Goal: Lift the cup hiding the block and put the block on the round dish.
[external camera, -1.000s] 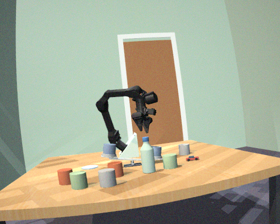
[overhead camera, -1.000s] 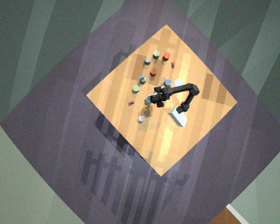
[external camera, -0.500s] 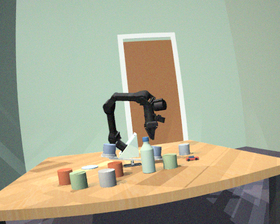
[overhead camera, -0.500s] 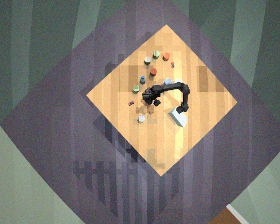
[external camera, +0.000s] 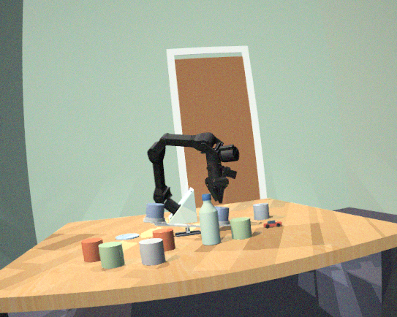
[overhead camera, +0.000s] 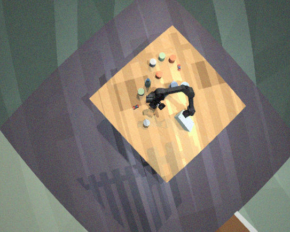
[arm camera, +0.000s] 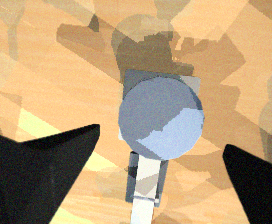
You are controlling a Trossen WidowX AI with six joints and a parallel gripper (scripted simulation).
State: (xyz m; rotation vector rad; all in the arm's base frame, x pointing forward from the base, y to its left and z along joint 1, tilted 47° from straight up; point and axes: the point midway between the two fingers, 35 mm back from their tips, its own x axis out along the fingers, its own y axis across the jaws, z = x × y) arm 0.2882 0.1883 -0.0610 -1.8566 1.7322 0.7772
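My gripper tip is now 50 mm above the cup and 20 mm to the right of it. The rest, counted from my gripper tip: pale round dish: 390 mm to the right, 110 mm below, 50 mm behind; then bottle: 210 mm ahead, 60 mm to the right; then small balance: 130 mm to the right, 90 mm below, 20 mm ahead.
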